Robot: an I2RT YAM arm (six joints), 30 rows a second.
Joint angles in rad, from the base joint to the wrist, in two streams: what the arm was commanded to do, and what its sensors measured. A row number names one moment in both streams.
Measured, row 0:
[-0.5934, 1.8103, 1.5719, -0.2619, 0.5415, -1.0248]
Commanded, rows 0 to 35:
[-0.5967, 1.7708, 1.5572, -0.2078, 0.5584, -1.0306]
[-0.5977, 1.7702, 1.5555, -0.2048, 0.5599, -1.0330]
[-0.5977, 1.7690, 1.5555, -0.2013, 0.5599, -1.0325]
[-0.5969, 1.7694, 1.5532, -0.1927, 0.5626, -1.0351]
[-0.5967, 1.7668, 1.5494, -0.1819, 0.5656, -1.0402]
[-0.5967, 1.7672, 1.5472, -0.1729, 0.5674, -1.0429]
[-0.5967, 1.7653, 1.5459, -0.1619, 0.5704, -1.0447]
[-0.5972, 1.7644, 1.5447, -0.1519, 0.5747, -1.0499]
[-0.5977, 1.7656, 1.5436, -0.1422, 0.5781, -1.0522]
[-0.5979, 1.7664, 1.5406, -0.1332, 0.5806, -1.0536]
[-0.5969, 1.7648, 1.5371, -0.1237, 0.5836, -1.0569]
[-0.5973, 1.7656, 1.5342, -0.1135, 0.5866, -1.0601]
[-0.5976, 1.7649, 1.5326, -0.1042, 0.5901, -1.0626]
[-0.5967, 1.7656, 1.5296, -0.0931, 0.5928, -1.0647]
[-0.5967, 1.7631, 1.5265, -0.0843, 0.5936, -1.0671]
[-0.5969, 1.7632, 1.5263, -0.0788, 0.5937, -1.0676]
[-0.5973, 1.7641, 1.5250, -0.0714, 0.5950, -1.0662]
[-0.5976, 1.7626, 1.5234, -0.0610, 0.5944, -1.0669]
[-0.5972, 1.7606, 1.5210, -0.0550, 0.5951, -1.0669]
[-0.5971, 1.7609, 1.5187, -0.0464, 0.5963, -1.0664]
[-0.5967, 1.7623, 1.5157, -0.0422, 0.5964, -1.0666]
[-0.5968, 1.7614, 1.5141, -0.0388, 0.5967, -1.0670]
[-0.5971, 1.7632, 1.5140, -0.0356, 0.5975, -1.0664]
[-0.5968, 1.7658, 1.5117, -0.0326, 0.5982, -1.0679]
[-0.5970, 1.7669, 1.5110, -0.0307, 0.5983, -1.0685]
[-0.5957, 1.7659, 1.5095, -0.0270, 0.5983, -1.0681]
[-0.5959, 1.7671, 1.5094, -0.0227, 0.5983, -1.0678]
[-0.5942, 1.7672, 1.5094, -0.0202, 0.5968, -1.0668]
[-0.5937, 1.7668, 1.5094, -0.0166, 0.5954, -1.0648]
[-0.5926, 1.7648, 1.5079, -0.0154, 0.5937, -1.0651]
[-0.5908, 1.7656, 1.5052, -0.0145, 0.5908, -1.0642]
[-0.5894, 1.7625, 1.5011, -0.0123, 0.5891, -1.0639]
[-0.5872, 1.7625, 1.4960, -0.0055, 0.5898, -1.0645]
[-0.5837, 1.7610, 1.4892, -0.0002, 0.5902, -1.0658]
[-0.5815, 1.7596, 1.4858, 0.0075, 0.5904, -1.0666]
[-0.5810, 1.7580, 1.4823, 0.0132, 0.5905, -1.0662]
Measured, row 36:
[-0.5747, 1.7985, 1.4918, -0.0689, 0.5545, -1.0714]
